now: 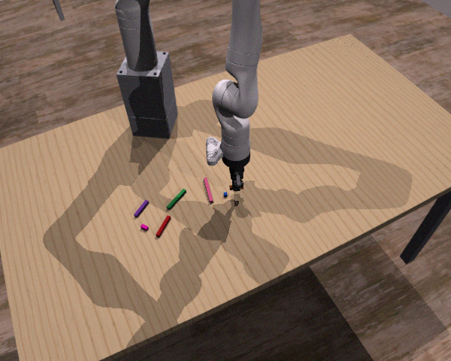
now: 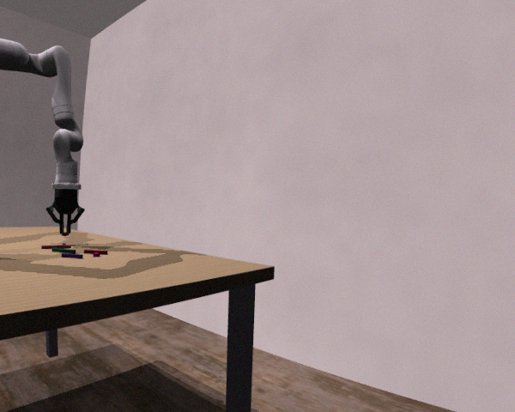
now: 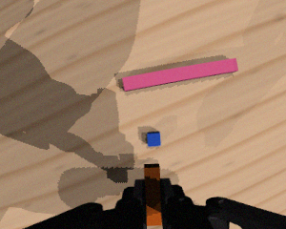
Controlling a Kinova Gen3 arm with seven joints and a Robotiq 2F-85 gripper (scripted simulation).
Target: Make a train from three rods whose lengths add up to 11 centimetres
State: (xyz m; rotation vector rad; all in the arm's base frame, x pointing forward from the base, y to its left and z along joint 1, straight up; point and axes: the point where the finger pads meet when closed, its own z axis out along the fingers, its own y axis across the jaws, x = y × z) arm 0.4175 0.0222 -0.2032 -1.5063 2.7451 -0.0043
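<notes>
The blue rod is 2 cm behind my hand, 3 cm to the right of it and 5 cm below it. Round my hand: orange rod: 1 cm below; pink rod: 7 cm behind, 6 cm to the right, 5 cm below; green rod: 10 cm behind, 15 cm to the right, 5 cm below.
</notes>
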